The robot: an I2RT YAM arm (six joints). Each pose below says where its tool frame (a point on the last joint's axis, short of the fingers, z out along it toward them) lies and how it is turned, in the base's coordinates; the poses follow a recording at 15 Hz.
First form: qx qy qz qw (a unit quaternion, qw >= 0); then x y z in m.
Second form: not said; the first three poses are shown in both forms.
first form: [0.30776 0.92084 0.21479 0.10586 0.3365 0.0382 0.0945]
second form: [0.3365 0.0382 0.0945 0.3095 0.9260 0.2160 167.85]
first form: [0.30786 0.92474 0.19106 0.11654 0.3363 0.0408 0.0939]
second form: [0.3363 0.0408 0.0939 0.3100 0.9311 0.1924 166.62]
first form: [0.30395 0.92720 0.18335 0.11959 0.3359 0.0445 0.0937]
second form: [0.3359 0.0445 0.0937 0.3061 0.9339 0.1847 166.26]
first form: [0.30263 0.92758 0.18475 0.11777 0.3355 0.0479 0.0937]
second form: [0.3355 0.0479 0.0937 0.3048 0.9341 0.1860 166.47]
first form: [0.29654 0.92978 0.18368 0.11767 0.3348 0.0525 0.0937]
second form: [0.3348 0.0525 0.0937 0.2986 0.9363 0.1850 166.48]
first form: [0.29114 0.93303 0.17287 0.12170 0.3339 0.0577 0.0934]
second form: [0.3339 0.0577 0.0934 0.2933 0.9400 0.1742 166.02]
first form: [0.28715 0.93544 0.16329 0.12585 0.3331 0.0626 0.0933]
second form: [0.3331 0.0626 0.0933 0.2895 0.9429 0.1646 165.54]
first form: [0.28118 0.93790 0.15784 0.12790 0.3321 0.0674 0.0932]
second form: [0.3321 0.0674 0.0932 0.2835 0.9457 0.1591 165.30]
